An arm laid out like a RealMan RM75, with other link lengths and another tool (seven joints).
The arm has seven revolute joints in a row. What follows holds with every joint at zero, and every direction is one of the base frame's.
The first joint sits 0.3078 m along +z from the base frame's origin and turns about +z.
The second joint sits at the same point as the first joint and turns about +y.
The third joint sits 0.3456 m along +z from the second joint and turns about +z.
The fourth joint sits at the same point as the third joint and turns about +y.
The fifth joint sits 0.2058 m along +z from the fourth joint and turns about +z.
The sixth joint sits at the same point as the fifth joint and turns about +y.
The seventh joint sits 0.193 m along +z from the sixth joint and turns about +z.
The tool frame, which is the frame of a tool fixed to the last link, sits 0.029 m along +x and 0.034 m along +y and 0.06 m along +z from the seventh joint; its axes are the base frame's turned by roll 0, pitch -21.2 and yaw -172.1 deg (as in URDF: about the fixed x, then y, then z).
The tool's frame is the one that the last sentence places.
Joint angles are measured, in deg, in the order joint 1, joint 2, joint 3, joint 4, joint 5, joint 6, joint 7. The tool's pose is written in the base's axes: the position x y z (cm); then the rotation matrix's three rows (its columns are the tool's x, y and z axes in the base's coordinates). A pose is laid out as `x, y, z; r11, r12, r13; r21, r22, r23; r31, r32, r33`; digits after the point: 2 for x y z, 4 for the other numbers.
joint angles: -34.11, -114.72, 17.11, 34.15, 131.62, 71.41, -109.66
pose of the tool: -35.41, 49.58, 1.59; -0.4187, -0.8835, 0.2101; -0.3605, 0.3741, 0.8545; -0.8335, 0.2820, -0.4751
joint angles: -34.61, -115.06, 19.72, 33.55, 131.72, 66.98, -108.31
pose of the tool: -36.03, 50.32, 0.68; -0.4777, -0.8603, 0.1777; -0.3555, 0.3743, 0.8564; -0.8034, 0.3460, -0.4847
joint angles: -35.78, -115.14, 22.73, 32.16, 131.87, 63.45, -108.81
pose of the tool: -35.88, 51.15, -0.49; -0.5094, -0.8463, 0.1560; -0.3691, 0.3787, 0.8488; -0.7773, 0.3748, -0.5052
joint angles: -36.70, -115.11, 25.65, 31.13, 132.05, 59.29, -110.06
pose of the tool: -36.23, 52.11, -1.12; -0.5378, -0.8348, 0.1179; -0.3778, 0.3636, 0.8515; -0.7537, 0.4134, -0.5110
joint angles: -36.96, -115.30, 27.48, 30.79, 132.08, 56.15, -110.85
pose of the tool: -36.77, 52.67, -1.40; -0.5565, -0.8263, 0.0864; -0.3788, 0.3449, 0.8588; -0.7395, 0.4452, -0.5049
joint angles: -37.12, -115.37, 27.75, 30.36, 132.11, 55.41, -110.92
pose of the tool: -36.83, 52.76, -1.63; -0.5579, -0.8260, 0.0806; -0.3813, 0.3414, 0.8591; -0.7371, 0.4485, -0.5055
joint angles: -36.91, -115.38, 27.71, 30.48, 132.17, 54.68, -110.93
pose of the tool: -37.25, 52.82, -1.42; -0.5612, -0.8248, 0.0692; -0.3783, 0.3299, 0.8649; -0.7362, 0.4592, -0.4972
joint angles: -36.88, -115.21, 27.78, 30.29, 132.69, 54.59, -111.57
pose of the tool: -37.54, 52.74, -1.42; -0.5583, -0.8275, 0.0593; -0.3874, 0.3233, 0.8634; -0.7336, 0.4590, -0.5011
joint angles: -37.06, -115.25, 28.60, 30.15, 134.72, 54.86, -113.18
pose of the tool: -37.78, 52.30, -2.17; -0.5622, -0.8259, 0.0427; -0.4188, 0.3288, 0.8465; -0.7131, 0.4580, -0.5307
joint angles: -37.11, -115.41, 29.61, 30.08, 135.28, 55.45, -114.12
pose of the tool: -37.59, 51.91, -2.87; -0.5601, -0.8273, 0.0425; -0.4383, 0.3395, 0.8323; -0.7030, 0.4475, -0.5528
